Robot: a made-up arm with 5 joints. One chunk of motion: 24 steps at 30 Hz.
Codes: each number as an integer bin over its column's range. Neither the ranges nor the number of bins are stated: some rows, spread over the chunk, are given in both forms.
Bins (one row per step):
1: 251 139 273 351 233
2: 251 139 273 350 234
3: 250 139 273 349 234
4: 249 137 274 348 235
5: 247 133 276 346 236
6: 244 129 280 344 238
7: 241 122 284 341 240
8: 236 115 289 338 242
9: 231 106 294 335 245
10: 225 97 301 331 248
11: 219 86 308 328 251
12: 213 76 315 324 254
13: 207 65 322 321 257
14: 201 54 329 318 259
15: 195 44 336 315 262
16: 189 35 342 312 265
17: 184 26 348 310 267
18: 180 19 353 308 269
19: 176 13 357 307 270
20: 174 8 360 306 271
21: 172 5 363 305 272
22: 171 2 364 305 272
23: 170 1 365 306 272
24: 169 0 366 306 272
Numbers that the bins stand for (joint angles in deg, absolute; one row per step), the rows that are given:
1: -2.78 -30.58 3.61 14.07 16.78
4: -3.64 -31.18 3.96 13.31 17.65
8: -9.19 -37.77 9.26 10.79 20.72
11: -16.45 -46.45 15.97 8.27 24.67
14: -24.14 -56.03 23.39 5.74 28.17
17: -31.40 -64.42 30.10 3.73 31.68
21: -36.53 -70.70 35.40 2.46 33.87
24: -37.81 -72.20 36.45 2.72 33.87
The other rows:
2: -2.78 -30.58 3.61 13.82 17.21
3: -3.21 -30.58 3.61 13.57 17.21
5: -4.49 -32.38 4.67 12.81 18.09
6: -5.77 -33.58 6.08 12.30 18.97
7: -7.05 -35.67 7.49 11.55 19.84
9: -11.33 -40.46 11.02 10.03 22.04
10: -13.89 -43.16 13.50 9.02 23.35
12: -19.02 -49.45 18.44 7.26 25.98
13: -21.58 -52.74 20.91 6.50 27.30
15: -26.71 -59.03 25.86 4.99 29.49
16: -29.27 -61.72 27.98 4.23 30.81
18: -33.11 -66.51 31.86 3.22 32.56
19: -34.82 -68.31 33.28 2.97 33.00
20: -35.68 -69.80 34.34 2.72 33.44
22: -36.96 -71.60 35.75 2.46 33.87
23: -37.39 -71.90 36.10 2.72 33.87

